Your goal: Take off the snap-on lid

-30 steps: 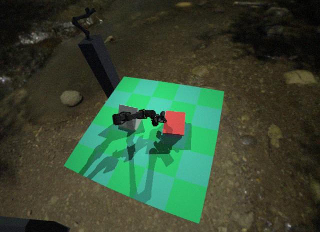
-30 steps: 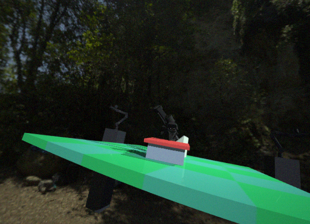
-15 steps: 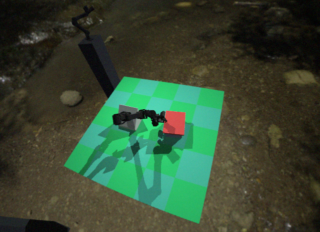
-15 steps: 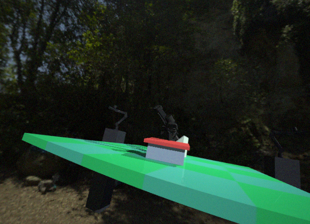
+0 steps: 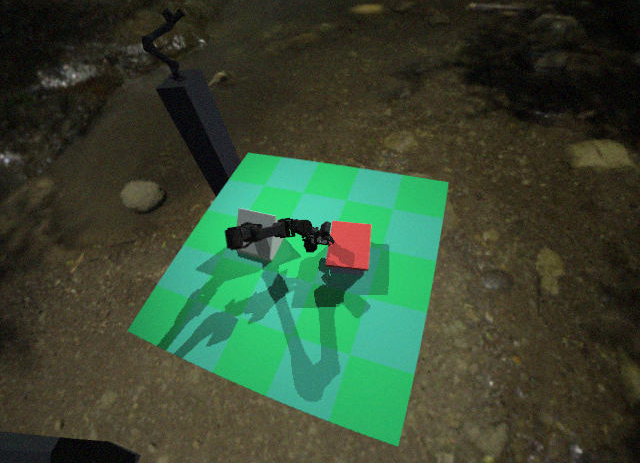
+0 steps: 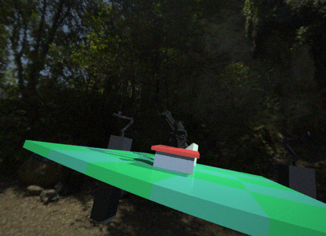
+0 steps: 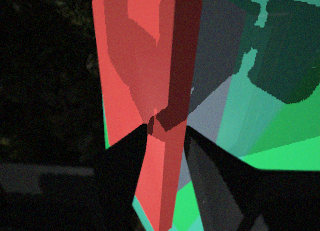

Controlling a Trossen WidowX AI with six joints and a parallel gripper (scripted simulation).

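Now: the red lid 8 cm ahead of my gripper tip and 1 cm to the left of it. Also, from my gripper tip: storage box (7 cm ahead, 1 cm to the left, 5 cm below).
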